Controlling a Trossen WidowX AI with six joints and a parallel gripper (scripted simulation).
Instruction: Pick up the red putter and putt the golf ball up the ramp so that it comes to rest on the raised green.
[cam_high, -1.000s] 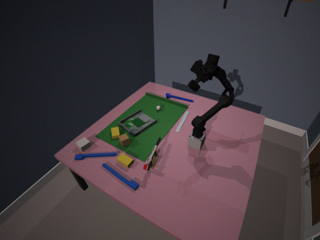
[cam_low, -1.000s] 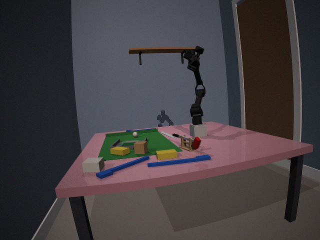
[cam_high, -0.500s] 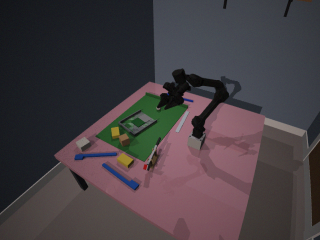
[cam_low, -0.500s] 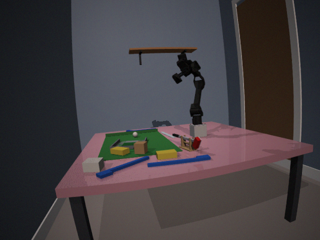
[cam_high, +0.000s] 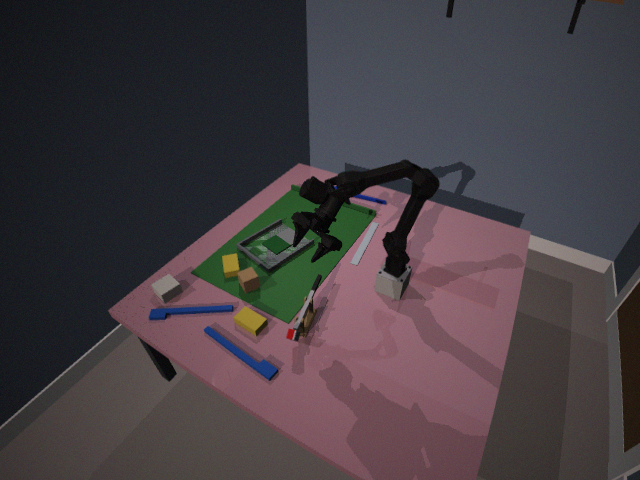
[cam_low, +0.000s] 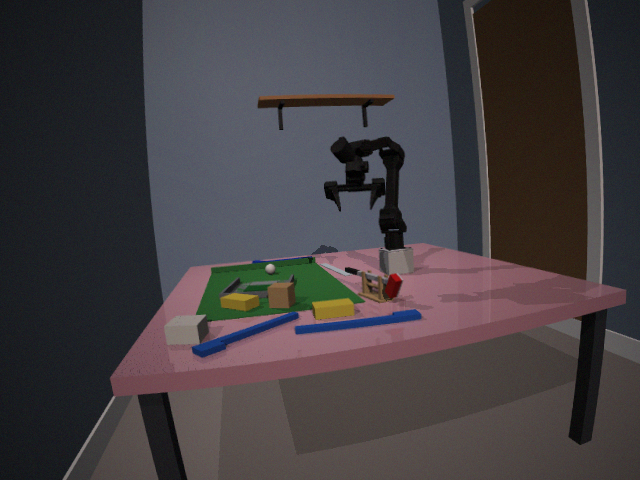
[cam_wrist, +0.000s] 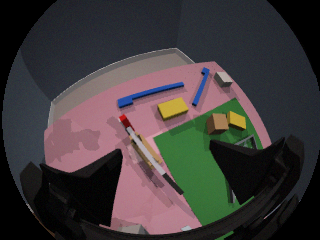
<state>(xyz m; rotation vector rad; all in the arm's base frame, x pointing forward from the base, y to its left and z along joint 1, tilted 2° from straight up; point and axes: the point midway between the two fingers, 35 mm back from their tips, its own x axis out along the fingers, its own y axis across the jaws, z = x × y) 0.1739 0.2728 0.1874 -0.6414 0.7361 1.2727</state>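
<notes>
Now: gripper tip 440 mm to the left of the pale strip, 260 mm above it and 50 mm short of it. From my gripper tip the other things lie so: red putter (200 mm below, 40 mm behind, 30 mm to the left); then white golf ball (420 mm to the right, 310 mm ahead, 230 mm below); then brown block (230 mm below, 230 mm ahead, 60 mm to the left).
</notes>
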